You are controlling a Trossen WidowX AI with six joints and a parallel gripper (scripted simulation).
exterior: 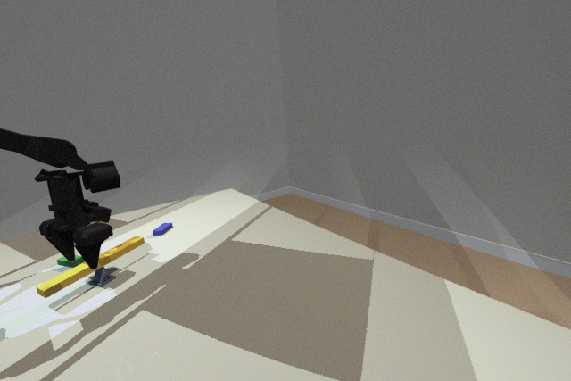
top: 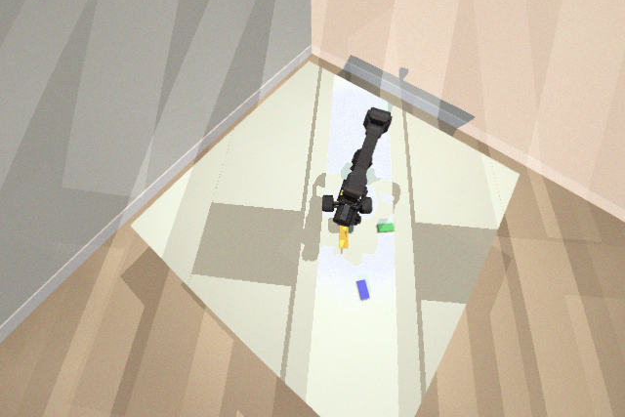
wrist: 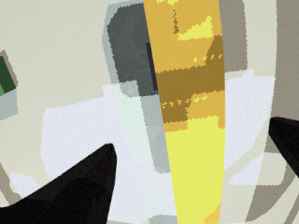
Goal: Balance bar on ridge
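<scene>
My gripper tip is 30 mm short of the long yellow bar, 20 mm to the right of it and 10 mm above it. Round my gripper tip: green block 60 mm behind, 180 mm to the left, 50 mm below; then blue block 200 mm ahead, 230 mm to the left, 50 mm below.
</scene>
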